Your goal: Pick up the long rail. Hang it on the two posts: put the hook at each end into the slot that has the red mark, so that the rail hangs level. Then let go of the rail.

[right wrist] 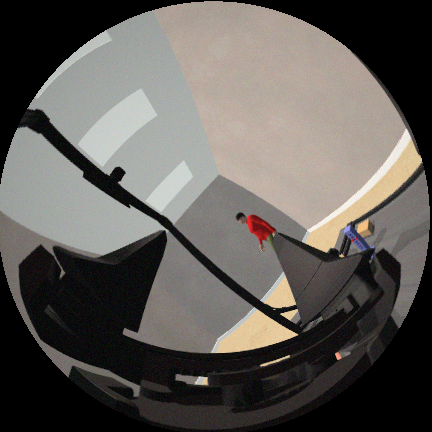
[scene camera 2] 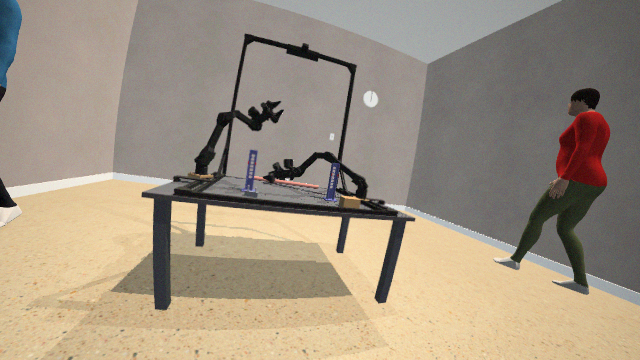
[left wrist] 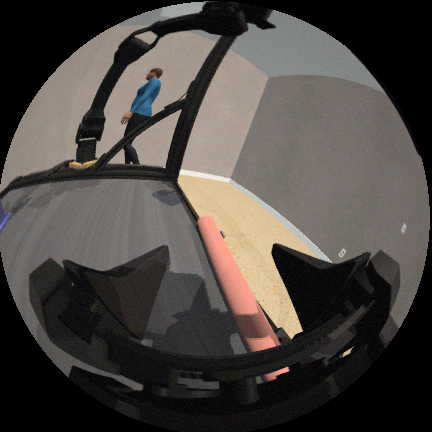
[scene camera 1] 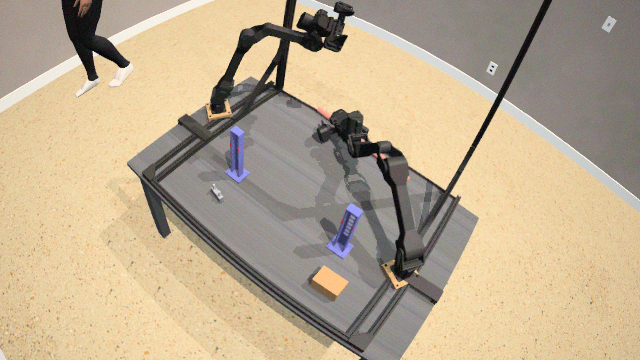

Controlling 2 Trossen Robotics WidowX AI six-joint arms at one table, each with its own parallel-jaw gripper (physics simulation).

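Places are measured from the left arm's base along level axes (x back, y right, z up), in metres.
Pixels of known places: left gripper, fingertip midpoint: point(scene camera 2: 265, 175) point(left wrist: 221, 250); right gripper, fingertip midpoint: point(right wrist: 221, 237) point(scene camera 2: 282, 105) point(scene camera 1: 350, 23); left arm's base at its link origin: point(scene camera 2: 360, 198) point(scene camera 1: 401, 271); right arm's base at its link origin: point(scene camera 2: 200, 174) point(left wrist: 85, 159) point(scene camera 1: 218, 108).
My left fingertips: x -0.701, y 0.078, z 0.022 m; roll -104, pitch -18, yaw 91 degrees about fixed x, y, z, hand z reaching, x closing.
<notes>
For each thing: its top centre in the pictures, then the offset to it from my left fingertips.
- long salmon-pink rail at its top centre: point(scene camera 2: 286, 180) dx +0.139, dy +0.080, dz -0.022 m
- left post at its top centre: point(scene camera 1: 237, 131) point(scene camera 2: 253, 150) dx +0.138, dy -0.439, dz +0.166 m
- right post at its top centre: point(scene camera 1: 354, 210) point(right wrist: 346, 228) point(scene camera 2: 335, 163) dx +0.531, dy -0.220, dz +0.166 m
- orange-brown box at its top centre: point(scene camera 1: 330, 280) point(scene camera 2: 350, 197) point(right wrist: 362, 226) dx +0.648, dy -0.318, dz +0.003 m
- small grey piece at its top centre: point(scene camera 1: 216, 188) point(scene camera 2: 252, 186) dx +0.214, dy -0.537, dz +0.000 m
The long salmon-pink rail point(scene camera 1: 378, 156) point(scene camera 2: 300, 184) point(left wrist: 232, 285) lies along the table's far edge, partly hidden by my left arm in scene camera 1; its hooks cannot be made out. Two blue-violet slotted posts stand upright: the left post point(scene camera 1: 237, 155) point(scene camera 2: 252, 170) and the right post point(scene camera 1: 350, 220) point(scene camera 2: 332, 181) point(right wrist: 359, 240), both with small red marks. My left gripper point(scene camera 1: 326, 125) point(scene camera 2: 271, 173) point(left wrist: 221, 250) is open and empty, low by the rail's left part, which shows between its fingers' directions in the left wrist view. My right gripper point(scene camera 1: 349, 22) point(scene camera 2: 281, 108) point(right wrist: 221, 237) is open, empty and high above the table's far left.
An orange-brown box point(scene camera 1: 330, 283) point(scene camera 2: 349, 201) point(right wrist: 366, 228) sits in front of the right post. A small grey piece point(scene camera 1: 216, 192) lies in front of the left post. A black overhead frame point(scene camera 2: 325, 57) rises from the table's far side. Black rails run along the table's edges.
</notes>
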